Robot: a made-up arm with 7 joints.
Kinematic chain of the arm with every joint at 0, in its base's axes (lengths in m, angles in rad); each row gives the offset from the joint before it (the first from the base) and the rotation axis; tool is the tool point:
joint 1: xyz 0 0 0 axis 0 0.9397 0.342
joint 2: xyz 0 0 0 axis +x
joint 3: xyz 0 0 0 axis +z
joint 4: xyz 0.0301 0 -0.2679 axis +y
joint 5: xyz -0.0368 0 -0.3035 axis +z
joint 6: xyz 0 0 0 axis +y
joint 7: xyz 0 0 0 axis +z
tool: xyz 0 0 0
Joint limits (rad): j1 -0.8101..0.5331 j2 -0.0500..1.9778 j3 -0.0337..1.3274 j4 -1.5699..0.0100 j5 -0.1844..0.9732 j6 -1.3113..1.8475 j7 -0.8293..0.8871
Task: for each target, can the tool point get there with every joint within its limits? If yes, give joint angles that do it. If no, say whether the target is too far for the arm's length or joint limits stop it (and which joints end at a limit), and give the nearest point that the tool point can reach.
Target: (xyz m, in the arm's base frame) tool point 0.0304 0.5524 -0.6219
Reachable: no: too far | nearest point 0.0210 0.3818 -0.4298 | short by 0.257 m
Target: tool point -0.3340 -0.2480 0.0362
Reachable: no: joint limits stop it (at a limit: joint 1, joint 2, joint 3, joint 4) | nearest point -0.1915 0.1682 0.3733 | short by 0.554 m
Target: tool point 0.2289 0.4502 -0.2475
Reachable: yes | joints -0.2832 0.7360 0.9279 -0.6575 0.0642 0.9204 0.3736
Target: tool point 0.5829 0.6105 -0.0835
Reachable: no: too far | nearest point 0.3855 0.4188 -0.0673 | short by 0.276 m
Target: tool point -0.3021 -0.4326 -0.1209
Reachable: no: joint limits stop it (at a limit: joint 1, joint 2, joint 4) | nearest point -0.2709 -0.0621 -0.4989 | short by 0.530 m
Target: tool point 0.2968 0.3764 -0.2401
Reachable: yes | joints -0.3294 0.5051 0.8804 -0.9767 0.2639 0.3222 -0.6743
